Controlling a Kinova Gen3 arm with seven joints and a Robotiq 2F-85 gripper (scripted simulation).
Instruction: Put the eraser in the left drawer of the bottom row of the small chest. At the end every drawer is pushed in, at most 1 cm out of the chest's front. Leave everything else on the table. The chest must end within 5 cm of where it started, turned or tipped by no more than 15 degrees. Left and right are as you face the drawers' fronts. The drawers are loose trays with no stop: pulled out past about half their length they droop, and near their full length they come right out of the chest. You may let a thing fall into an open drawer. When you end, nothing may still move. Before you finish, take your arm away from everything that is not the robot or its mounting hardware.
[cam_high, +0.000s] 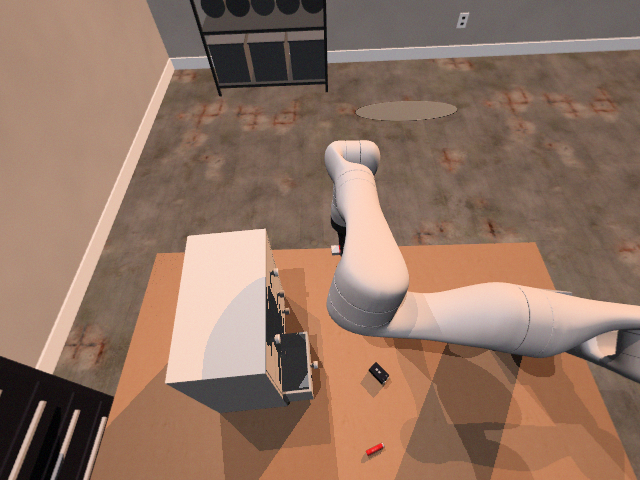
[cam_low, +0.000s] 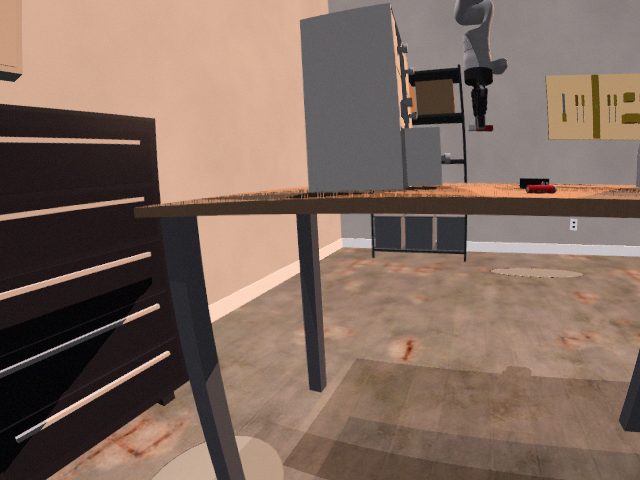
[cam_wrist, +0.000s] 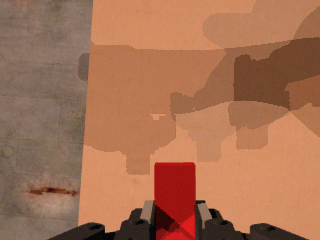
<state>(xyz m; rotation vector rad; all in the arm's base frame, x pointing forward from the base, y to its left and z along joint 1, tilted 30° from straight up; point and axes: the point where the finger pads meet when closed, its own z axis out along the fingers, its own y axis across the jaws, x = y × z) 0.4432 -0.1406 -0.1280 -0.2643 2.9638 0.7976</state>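
My hand is 10 mm short of the eraser and 10 mm above it. Round my hand: black object 290 mm to the left, 150 mm below, 110 mm behind; red cylinder 450 mm to the left, 160 mm below, 100 mm behind.
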